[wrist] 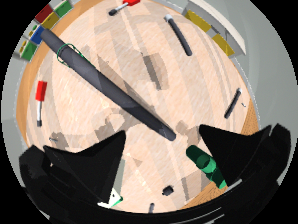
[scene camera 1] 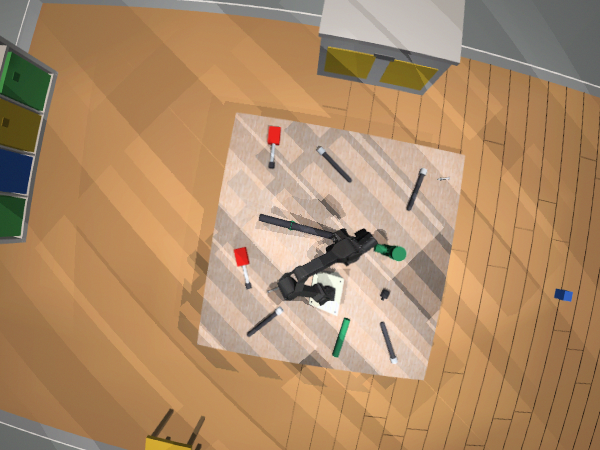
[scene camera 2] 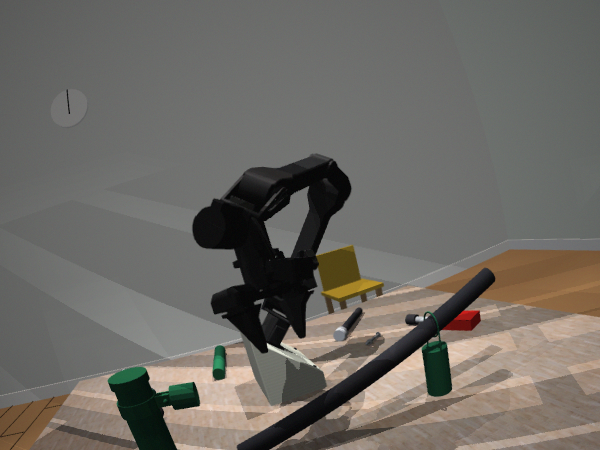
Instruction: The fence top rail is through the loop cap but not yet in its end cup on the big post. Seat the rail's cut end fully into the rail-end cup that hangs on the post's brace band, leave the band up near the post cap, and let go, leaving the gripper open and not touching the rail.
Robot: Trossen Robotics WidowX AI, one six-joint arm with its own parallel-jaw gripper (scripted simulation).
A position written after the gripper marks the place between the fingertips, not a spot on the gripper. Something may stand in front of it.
Note:
The gripper (scene camera 2: pixel 285 345) is open and holds nothing. Also in view: a dark top rail (wrist: pixel 94 77) and a short post (scene camera 2: pixel 435 355).
The gripper is seen too in the wrist view (wrist: pixel 163 131).

